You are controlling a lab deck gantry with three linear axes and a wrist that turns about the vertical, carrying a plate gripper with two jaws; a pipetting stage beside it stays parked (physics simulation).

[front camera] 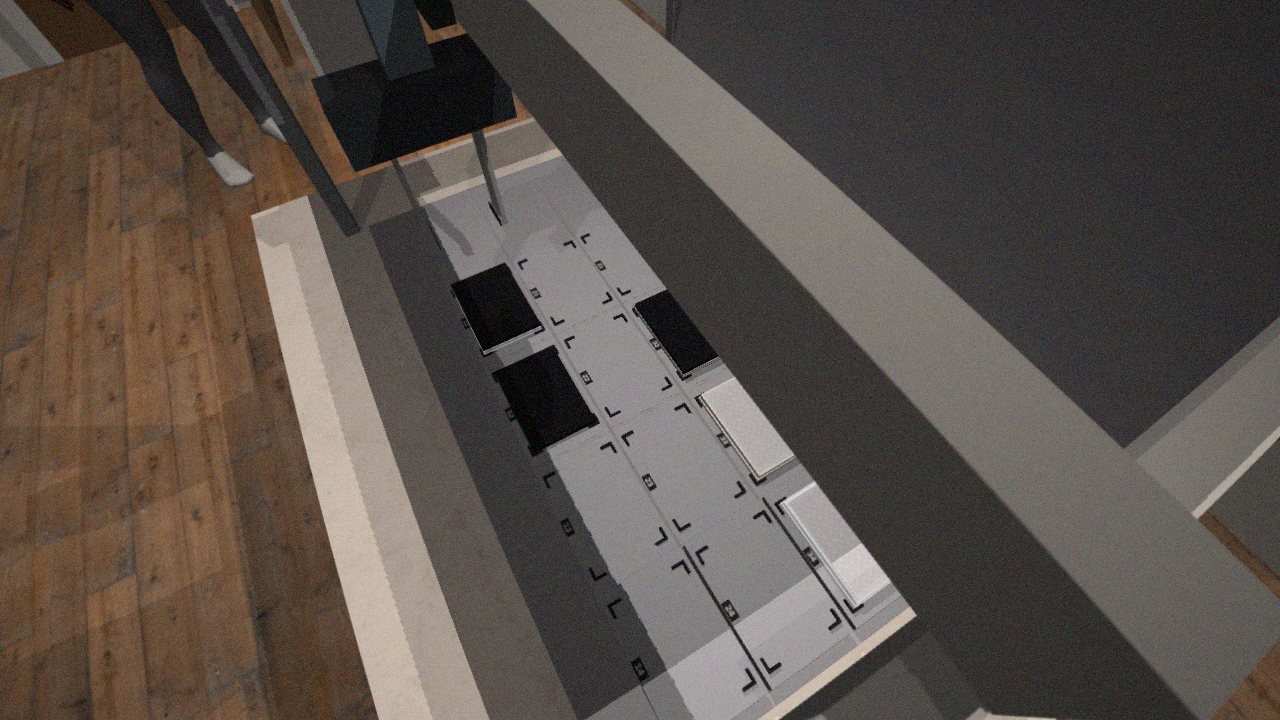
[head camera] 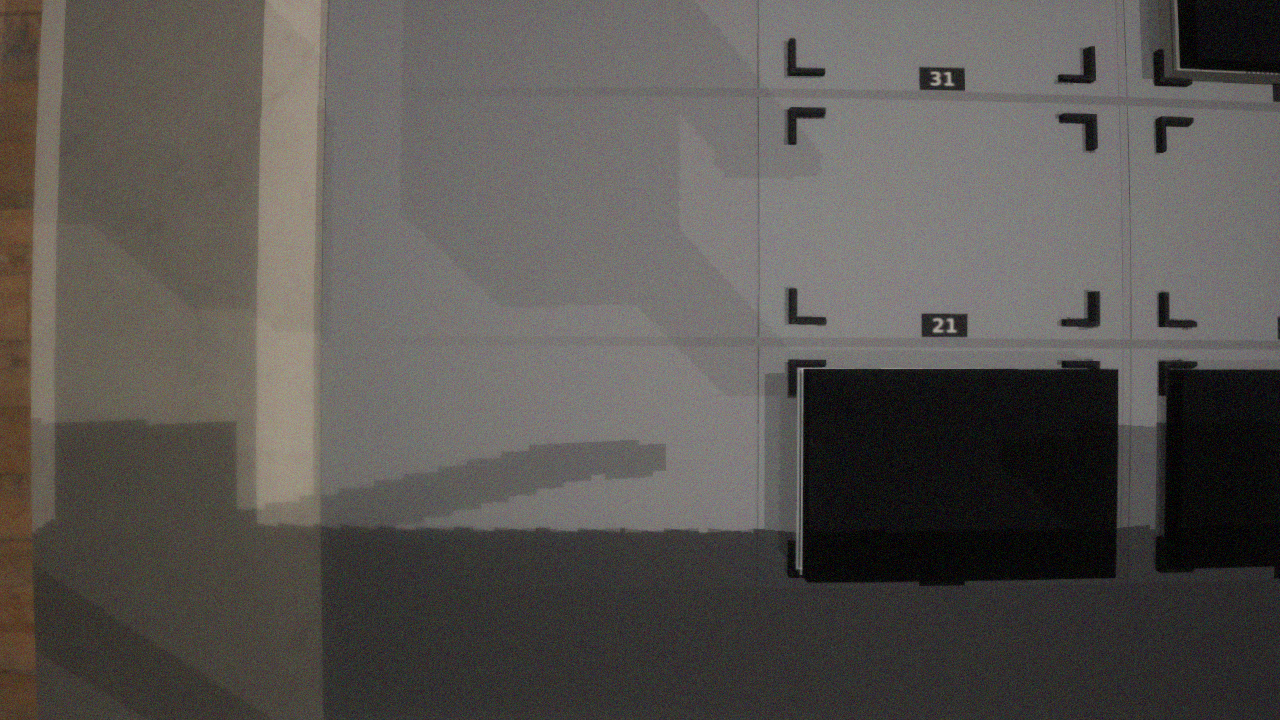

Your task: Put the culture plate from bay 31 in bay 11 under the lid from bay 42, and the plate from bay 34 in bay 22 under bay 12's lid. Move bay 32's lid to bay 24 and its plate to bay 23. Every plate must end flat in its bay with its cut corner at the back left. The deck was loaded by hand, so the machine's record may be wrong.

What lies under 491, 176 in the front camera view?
My gripper.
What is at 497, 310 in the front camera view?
A black lid.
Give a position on a black lid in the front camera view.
At 688, 348
